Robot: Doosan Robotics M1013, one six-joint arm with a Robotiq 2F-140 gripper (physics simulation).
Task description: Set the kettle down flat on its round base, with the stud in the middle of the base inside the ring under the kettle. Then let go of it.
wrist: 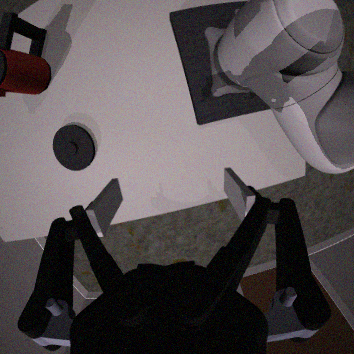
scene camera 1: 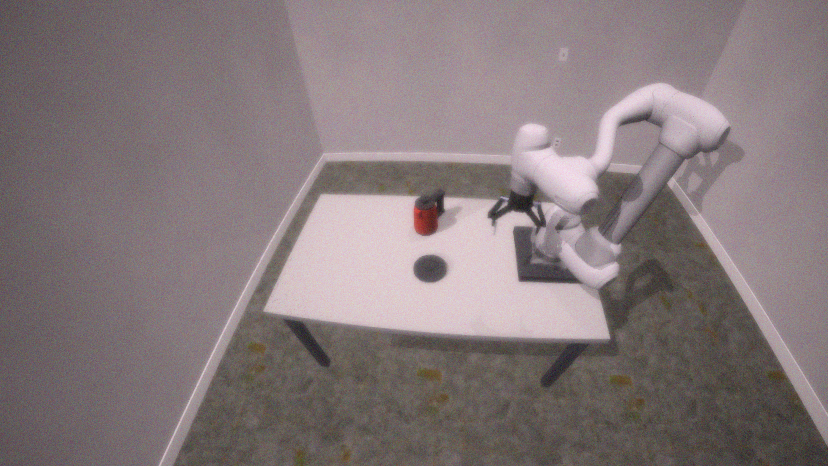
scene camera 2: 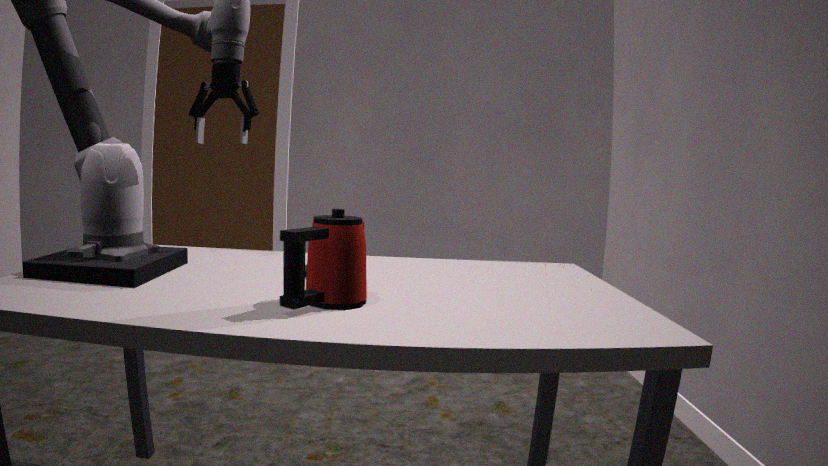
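Note:
The red kettle [scene camera 1: 425, 221] [scene camera 2: 338, 266] [wrist: 27, 73] stands upright on the table, with its black handle [scene camera 1: 440, 202] [scene camera 2: 294, 269] turned toward the robot's side. It is cut off by the left edge in the wrist view. The round black base [scene camera 1: 429, 268] [wrist: 67, 157] lies flat on the table, apart from the kettle; its small middle stud [wrist: 74, 147] shows in the wrist view. The base does not show in scene camera 2. The ring under the kettle is hidden. My gripper [scene camera 1: 518, 224] [scene camera 2: 222, 138] [wrist: 171, 184] is open and empty, high above the table, with its fingers pointing down.
The white table [scene camera 1: 347, 260] [scene camera 2: 492, 312] [wrist: 135, 100] carries the robot's black mounting plate [scene camera 1: 524, 260] [scene camera 2: 75, 274] [wrist: 187, 65] at the robot's end. The arm rises from this plate. Walls and a brown door [scene camera 2: 220, 191] stand beyond the table.

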